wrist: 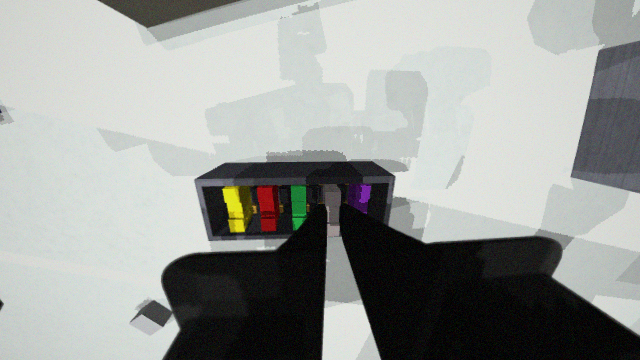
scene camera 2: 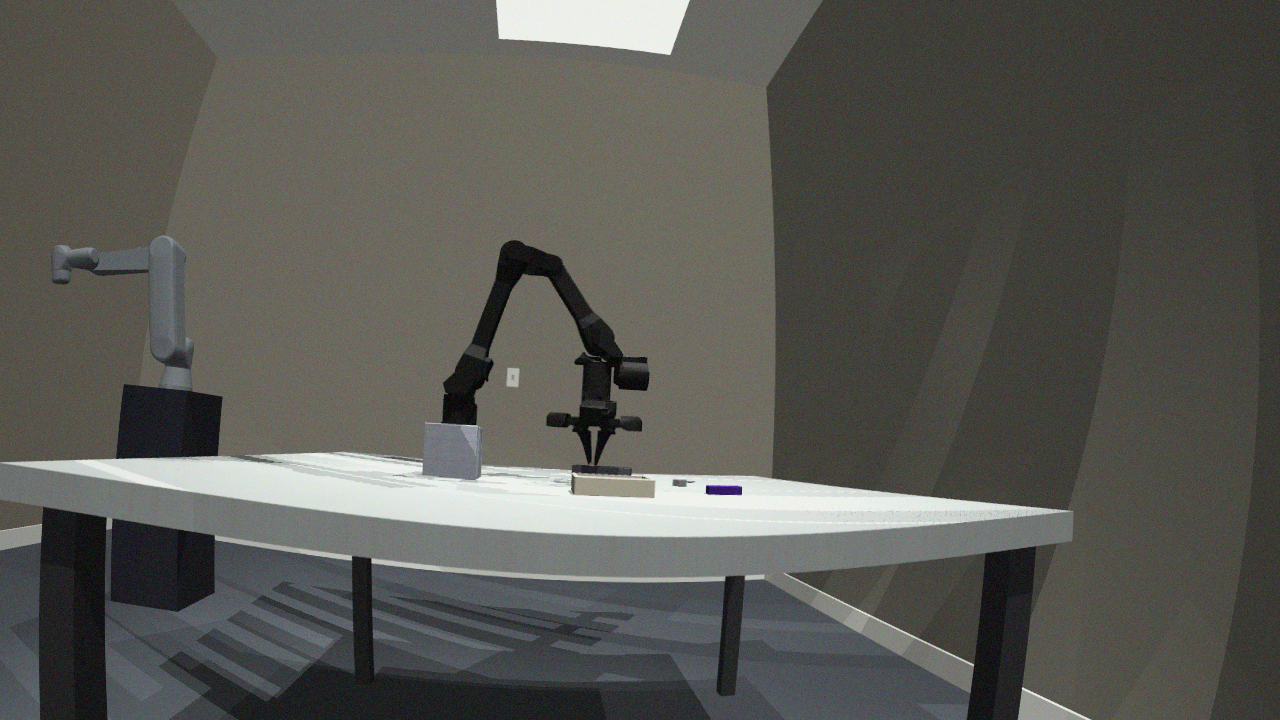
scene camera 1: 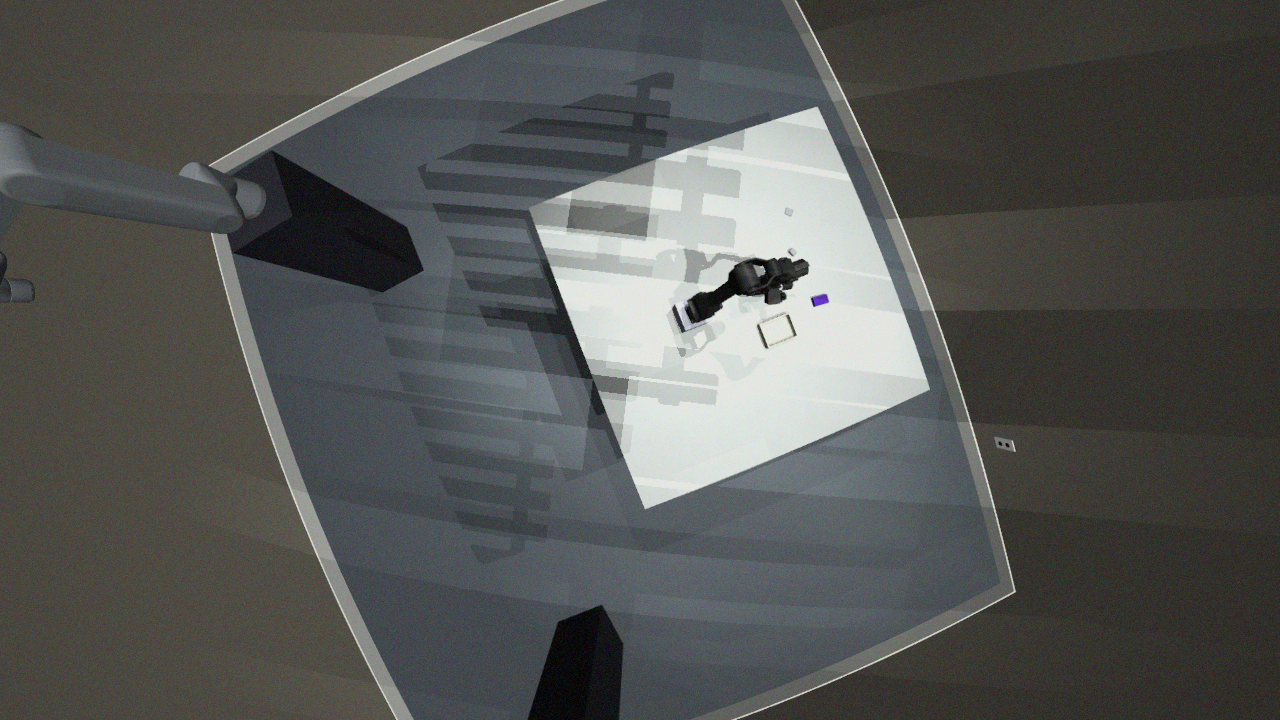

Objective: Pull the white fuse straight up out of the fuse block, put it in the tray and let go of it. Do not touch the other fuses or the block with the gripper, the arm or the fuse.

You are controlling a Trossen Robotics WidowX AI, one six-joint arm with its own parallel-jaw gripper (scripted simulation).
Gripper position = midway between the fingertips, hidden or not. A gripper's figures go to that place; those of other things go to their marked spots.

Scene:
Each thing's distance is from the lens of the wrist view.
my gripper (wrist: 331,210): 11 cm
white fuse (wrist: 331,193): 10 cm
grey cube (wrist: 151,318): 27 cm
red fuse (wrist: 267,195): 11 cm
The marked spots on the white fuse and the grey cube are 22 cm apart.

